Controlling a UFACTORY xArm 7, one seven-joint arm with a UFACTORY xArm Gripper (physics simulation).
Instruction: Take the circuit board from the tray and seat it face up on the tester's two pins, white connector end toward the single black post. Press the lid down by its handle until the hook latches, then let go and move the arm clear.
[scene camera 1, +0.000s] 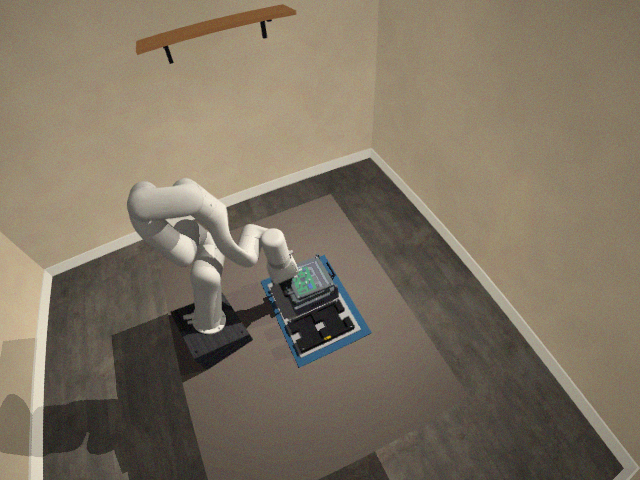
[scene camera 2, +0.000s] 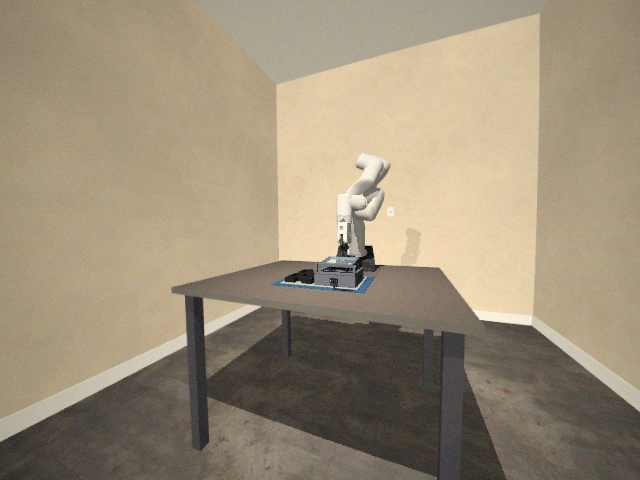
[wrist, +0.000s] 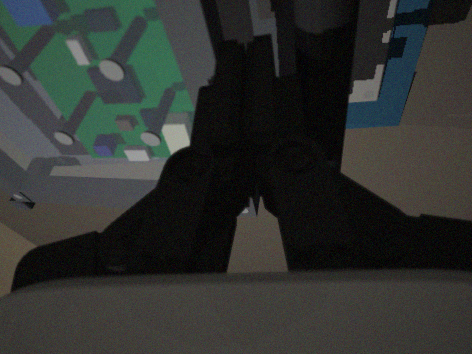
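Seen in the pictures: gripper, fingertip midpoint: (scene camera 1: 288, 285) (scene camera 2: 343, 258) (wrist: 252, 76); arm's base, link origin: (scene camera 1: 209, 320) (scene camera 2: 356, 252).
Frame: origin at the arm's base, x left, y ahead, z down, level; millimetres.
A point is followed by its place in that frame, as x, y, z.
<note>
The green circuit board (scene camera 1: 303, 281) (wrist: 165, 47) lies face up in the grey tester (scene camera 1: 323, 299) {-55, 434, 51} (scene camera 2: 330, 278) {25, 504, 56}, under the clear lid (scene camera 2: 343, 260) {49, 410, -8}. Its cream-white connector (wrist: 176, 139) {70, 367, 10} shows in the wrist view, beside my fingers. The lid's round-ended posts stand over the board. In scene camera 2 the lid looks roughly level, with a gap above the tester's body; whether the hook is latched cannot be told. My gripper (scene camera 2: 341, 253) {23, 326, -5} (wrist: 252, 76) {23, 326, -5} is shut and empty, low at the tester's arm side. A dark cylinder (wrist: 320, 15) {-4, 307, -19}, perhaps the handle, is near the fingertips. The board's pins are hidden.
The black tray (scene camera 1: 310, 338) {-175, 332, 78} (scene camera 2: 298, 277) {-159, 446, 78} sits beside the tester on a blue-edged mat (scene camera 1: 334, 352) {-254, 394, 96} (scene camera 2: 368, 284) {156, 393, 94}. It has raised blocks and a yellow mark. All stand on the brown table (scene camera 1: 330, 408) {-437, 302, 96} (scene camera 2: 408, 294) {323, 482, 96}. The arm's dark base (scene camera 1: 222, 343) {-108, 29, 0} is behind the tester.
</note>
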